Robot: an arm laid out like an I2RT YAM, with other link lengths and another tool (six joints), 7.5 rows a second.
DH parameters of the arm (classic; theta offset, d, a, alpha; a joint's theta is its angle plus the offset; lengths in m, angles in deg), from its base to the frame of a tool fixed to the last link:
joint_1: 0 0.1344 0.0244 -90
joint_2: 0 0 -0.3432 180
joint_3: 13.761 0 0.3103 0
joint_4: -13.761 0.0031 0.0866 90
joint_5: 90 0.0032 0 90
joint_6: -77.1 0.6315 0.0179 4
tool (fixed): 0 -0.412 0 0
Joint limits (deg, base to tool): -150..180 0..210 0..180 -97..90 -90..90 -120..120
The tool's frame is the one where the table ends.
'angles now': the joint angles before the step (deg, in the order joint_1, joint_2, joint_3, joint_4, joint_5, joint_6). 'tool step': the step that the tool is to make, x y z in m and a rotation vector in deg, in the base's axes. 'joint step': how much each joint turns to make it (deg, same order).
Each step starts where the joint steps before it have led.
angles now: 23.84 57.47 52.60 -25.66 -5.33 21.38
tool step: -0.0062 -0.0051 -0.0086 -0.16 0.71 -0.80
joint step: 0.06 -1.15 -1.45 -0.37 0.66 0.56
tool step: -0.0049 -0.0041 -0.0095 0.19 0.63 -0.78
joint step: -0.02 -1.02 -1.72 0.26 0.42 0.76
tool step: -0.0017 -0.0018 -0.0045 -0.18 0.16 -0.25
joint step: 0.02 -0.38 -0.80 0.20 0.28 0.06
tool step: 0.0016 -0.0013 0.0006 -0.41 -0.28 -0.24
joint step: -0.01 0.15 0.06 0.15 0.45 -0.29
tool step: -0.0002 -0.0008 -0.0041 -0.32 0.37 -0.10
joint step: -0.01 0.12 -0.33 -0.02 0.15 -0.07
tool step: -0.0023 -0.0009 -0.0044 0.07 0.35 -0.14
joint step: 0.04 -0.36 -0.69 0.06 0.04 0.27
